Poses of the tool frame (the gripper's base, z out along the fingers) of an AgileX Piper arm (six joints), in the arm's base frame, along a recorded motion.
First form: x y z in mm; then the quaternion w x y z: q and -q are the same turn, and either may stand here.
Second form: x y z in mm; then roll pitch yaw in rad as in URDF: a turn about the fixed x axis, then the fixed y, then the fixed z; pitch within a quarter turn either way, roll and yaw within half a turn. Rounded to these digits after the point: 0 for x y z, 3 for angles.
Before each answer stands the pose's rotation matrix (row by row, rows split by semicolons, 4 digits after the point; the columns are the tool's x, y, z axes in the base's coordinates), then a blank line. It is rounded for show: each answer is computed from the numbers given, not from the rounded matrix.
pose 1, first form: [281 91 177 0.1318 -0.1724 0.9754 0.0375]
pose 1, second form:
-0.9058 -0.3462 0.2442; -0.3265 0.9377 0.1186; -0.2701 0.0277 -0.9624

[281 91 177 3.113 0.273 -2.796]
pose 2, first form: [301 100 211 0.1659 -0.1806 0.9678 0.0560]
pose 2, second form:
-0.8797 -0.3682 0.3009; -0.3310 0.9285 0.1683; -0.3414 0.0485 -0.9387

[301 100 211 3.090 0.348 -2.782]
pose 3, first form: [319 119 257 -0.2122 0.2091 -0.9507 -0.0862]
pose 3, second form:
-0.8225 -0.4342 0.3674; -0.3610 0.8977 0.2526; -0.4395 0.0752 -0.8951

[319 119 257 3.058 0.455 -2.728]
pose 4, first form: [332 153 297 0.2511 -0.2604 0.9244 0.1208]
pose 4, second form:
-0.7383 -0.5421 0.4013; -0.4208 0.8352 0.3541; -0.5272 0.0926 -0.8447

[332 153 297 3.032 0.555 -2.624]
